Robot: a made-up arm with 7 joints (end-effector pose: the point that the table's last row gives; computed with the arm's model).
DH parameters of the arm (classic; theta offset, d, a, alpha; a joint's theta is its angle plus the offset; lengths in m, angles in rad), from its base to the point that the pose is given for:
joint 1: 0 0.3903 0 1.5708
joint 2: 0 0.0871 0 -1.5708
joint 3: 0 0.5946 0.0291 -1.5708
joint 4: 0 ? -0.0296 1.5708
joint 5: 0 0.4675 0 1.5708
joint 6: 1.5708 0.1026 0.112 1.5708
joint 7: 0 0.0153 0 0
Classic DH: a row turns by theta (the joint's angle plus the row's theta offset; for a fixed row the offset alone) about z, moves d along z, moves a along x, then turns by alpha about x.
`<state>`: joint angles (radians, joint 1 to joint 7).
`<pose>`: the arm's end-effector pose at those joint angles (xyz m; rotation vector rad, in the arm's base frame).
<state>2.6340 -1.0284 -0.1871 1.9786 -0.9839 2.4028 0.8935</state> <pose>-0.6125 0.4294 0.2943 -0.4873 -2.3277 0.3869</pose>
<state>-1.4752 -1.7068 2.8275 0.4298 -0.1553 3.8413 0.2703</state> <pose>0.0923 -0.9379 0.4411 -2.0379 -1.5458 0.2014</pose>
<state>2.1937 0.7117 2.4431 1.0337 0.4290 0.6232 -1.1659</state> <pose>0.2963 -0.8583 0.8483 2.5261 -0.4679 0.1622</pose>
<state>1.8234 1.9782 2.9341 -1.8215 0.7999 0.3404 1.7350</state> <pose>0.3468 -0.5800 0.6855 -0.7860 1.4812 -1.4765</pose>
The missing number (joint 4, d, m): 0.0807
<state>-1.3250 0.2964 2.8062 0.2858 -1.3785 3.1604 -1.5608</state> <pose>-0.2269 0.2617 1.3131 -1.6121 -0.9699 1.6841</pose>
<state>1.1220 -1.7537 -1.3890 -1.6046 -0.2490 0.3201 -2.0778</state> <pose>-0.1815 0.6559 0.4097 -1.1718 0.9504 0.8731</pose>
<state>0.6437 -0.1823 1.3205 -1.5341 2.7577 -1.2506 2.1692</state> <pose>0.1081 -0.5203 0.9590 -0.6144 -1.9344 -0.8933</pose>
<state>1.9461 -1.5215 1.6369 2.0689 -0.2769 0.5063 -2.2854</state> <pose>-0.6048 0.1961 0.4417 1.8916 -0.3008 0.6745</pose>
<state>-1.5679 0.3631 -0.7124 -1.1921 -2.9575 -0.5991 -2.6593</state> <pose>0.3839 0.5157 0.9268 0.5681 -2.6844 0.5064</pose>
